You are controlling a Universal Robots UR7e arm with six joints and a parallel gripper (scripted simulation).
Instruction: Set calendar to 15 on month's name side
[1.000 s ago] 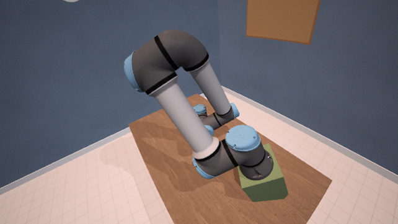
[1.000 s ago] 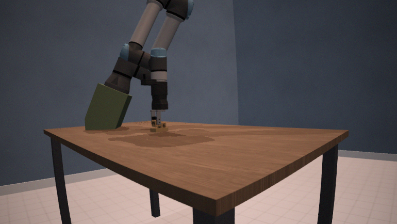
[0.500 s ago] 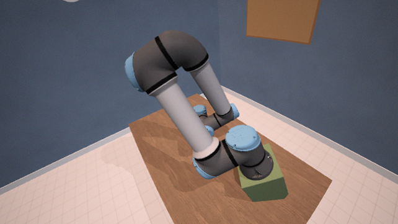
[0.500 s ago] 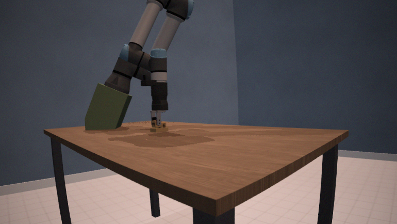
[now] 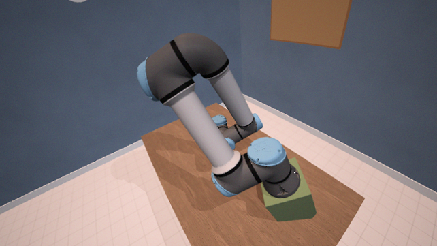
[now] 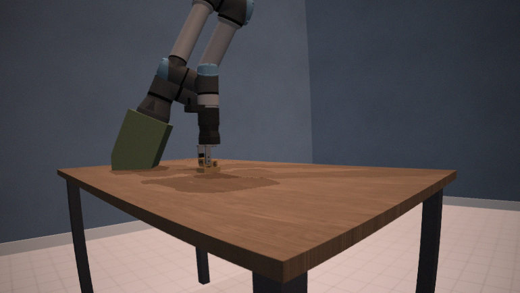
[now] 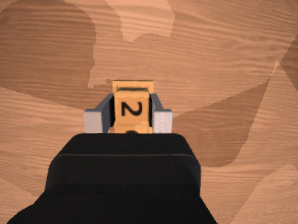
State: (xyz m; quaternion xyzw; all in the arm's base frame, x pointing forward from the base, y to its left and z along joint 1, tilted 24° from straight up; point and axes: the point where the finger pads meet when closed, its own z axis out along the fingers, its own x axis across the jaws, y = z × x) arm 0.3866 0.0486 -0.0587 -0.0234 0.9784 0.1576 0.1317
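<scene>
Now: hand 2 cm to the right of the wooden tray and 4 cm above it. The rest, counted from my hand: wooden cube (1 cm below).
</scene>
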